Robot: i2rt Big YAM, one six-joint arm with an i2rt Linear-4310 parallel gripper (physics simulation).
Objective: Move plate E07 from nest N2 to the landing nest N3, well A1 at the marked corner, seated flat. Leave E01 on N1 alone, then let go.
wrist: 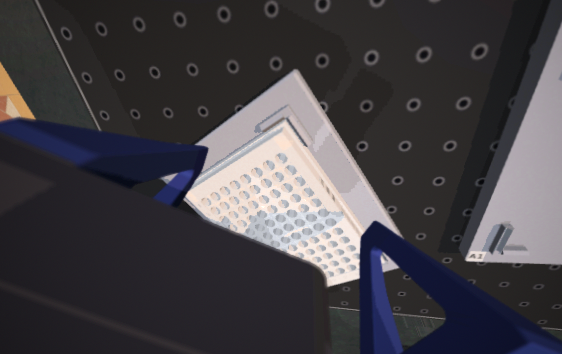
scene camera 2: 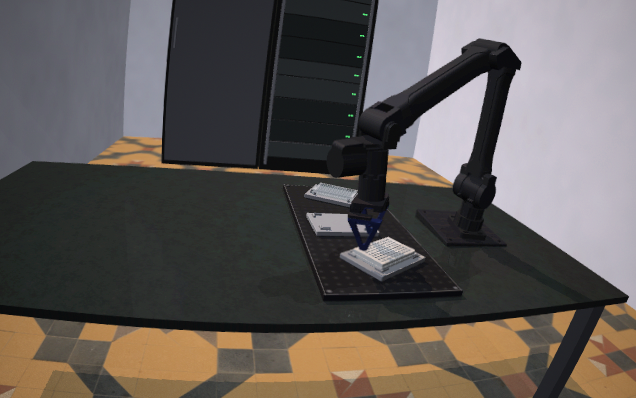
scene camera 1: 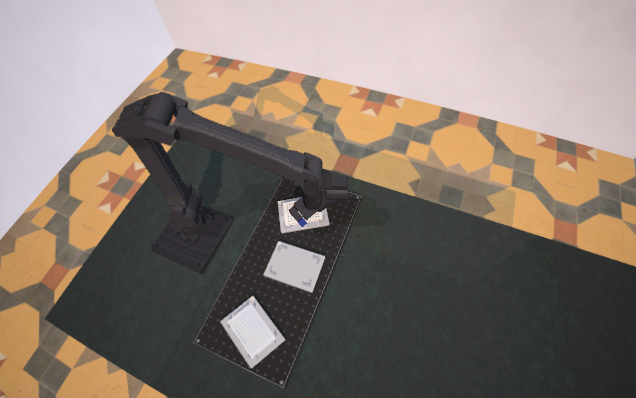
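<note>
A cream multi-well plate (scene camera 1: 290, 218) (scene camera 2: 390, 251) (wrist: 300, 200), taken as E07, rests on a pale nest (scene camera 1: 283, 228) (scene camera 2: 348, 257) (wrist: 345, 165). My gripper (scene camera 1: 301, 221) (scene camera 2: 365, 246) (wrist: 289, 195) is open and empty, low over this plate, its fingers toward opposite sides of it in the wrist view; contact cannot be told. The bare landing nest (scene camera 1: 294, 266) (scene camera 2: 330, 224) (wrist: 530, 200) is in the middle, with corner locators and an A1 mark (wrist: 476, 256). A white plate (scene camera 1: 251, 328) (scene camera 2: 334, 190), taken as E01, sits on the far nest in scene camera 2. Plate names are unreadable.
The nests stand on a black perforated board (scene camera 1: 240, 280) (scene camera 2: 345, 287) (wrist: 400, 25) on a dark green table (scene camera 1: 425, 300) (scene camera 2: 150, 250). The arm's base (scene camera 1: 170, 247) (scene camera 2: 440, 230) stands beside the board. A dark cabinet (scene camera 2: 217, 85) and server rack stand behind the table.
</note>
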